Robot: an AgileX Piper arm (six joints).
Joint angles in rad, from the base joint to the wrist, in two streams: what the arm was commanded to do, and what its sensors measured. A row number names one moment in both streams.
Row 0, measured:
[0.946, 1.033, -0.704, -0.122, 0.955, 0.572]
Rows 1 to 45, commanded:
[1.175, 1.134, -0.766, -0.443, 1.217, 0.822]
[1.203, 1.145, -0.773, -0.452, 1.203, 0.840]
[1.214, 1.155, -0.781, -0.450, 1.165, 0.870]
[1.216, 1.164, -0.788, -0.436, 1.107, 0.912]
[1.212, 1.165, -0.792, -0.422, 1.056, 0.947]
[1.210, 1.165, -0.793, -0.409, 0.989, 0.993]
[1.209, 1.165, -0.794, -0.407, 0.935, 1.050]
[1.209, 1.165, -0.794, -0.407, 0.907, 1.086]
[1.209, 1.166, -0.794, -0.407, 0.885, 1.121]
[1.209, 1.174, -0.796, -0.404, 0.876, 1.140]
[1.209, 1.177, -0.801, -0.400, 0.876, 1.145]
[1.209, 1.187, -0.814, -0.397, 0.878, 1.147]
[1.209, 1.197, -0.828, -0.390, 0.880, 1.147]
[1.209, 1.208, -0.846, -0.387, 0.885, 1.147]
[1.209, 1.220, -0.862, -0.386, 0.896, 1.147]
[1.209, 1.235, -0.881, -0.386, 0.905, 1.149]
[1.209, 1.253, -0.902, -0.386, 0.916, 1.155]
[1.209, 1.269, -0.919, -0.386, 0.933, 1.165]
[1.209, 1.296, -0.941, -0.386, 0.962, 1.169]
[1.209, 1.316, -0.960, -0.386, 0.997, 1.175]
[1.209, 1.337, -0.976, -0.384, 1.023, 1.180]
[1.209, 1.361, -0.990, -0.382, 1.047, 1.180]
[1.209, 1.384, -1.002, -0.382, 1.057, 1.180]
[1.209, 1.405, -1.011, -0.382, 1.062, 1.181]
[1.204, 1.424, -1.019, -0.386, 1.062, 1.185]
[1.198, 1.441, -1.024, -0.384, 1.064, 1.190]
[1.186, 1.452, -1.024, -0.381, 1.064, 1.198]
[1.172, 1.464, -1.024, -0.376, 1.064, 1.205]
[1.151, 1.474, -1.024, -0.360, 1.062, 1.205]
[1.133, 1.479, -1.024, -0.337, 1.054, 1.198]
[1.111, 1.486, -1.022, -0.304, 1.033, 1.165]
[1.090, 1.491, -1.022, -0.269, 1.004, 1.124]
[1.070, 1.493, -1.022, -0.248, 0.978, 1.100]
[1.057, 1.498, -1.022, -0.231, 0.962, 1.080]
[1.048, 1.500, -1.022, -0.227, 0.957, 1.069]
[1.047, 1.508, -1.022, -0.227, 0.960, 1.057]
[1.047, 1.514, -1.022, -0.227, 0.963, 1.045]
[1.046, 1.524, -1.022, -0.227, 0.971, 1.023]
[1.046, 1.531, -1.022, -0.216, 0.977, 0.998]
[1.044, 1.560, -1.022, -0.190, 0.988, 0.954]
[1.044, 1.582, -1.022, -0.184, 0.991, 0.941]
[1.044, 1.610, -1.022, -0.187, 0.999, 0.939]
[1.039, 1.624, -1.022, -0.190, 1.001, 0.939]
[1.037, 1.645, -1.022, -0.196, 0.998, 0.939]
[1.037, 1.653, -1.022, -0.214, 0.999, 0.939]
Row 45, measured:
[1.047, 1.621, -1.020, -0.191, 0.992, 0.953]
